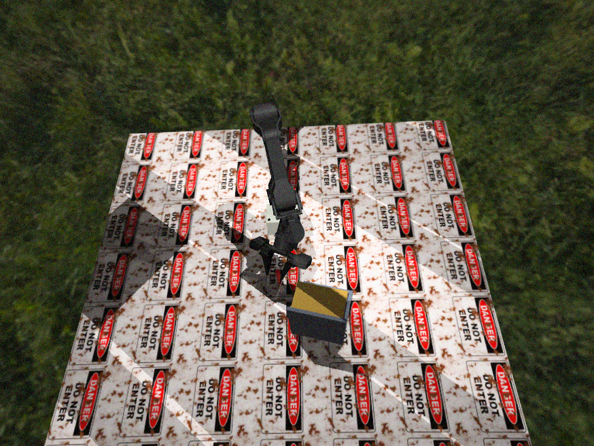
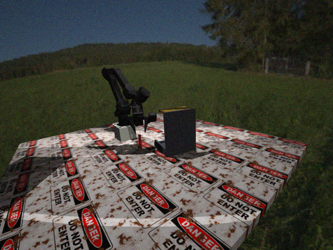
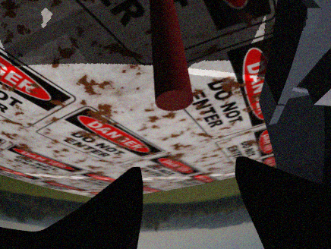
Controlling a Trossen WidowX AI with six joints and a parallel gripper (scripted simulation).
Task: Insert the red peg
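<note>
Right now the red peg is 30 mm behind my gripper tip, 10 mm to the left of it and 60 mm below it. From my gripper tip the other things lie so: box wall 170 mm ahead, 110 mm to the left, 10 mm above; yellow roof 130 mm ahead, 120 mm to the left, 110 mm above.
</note>
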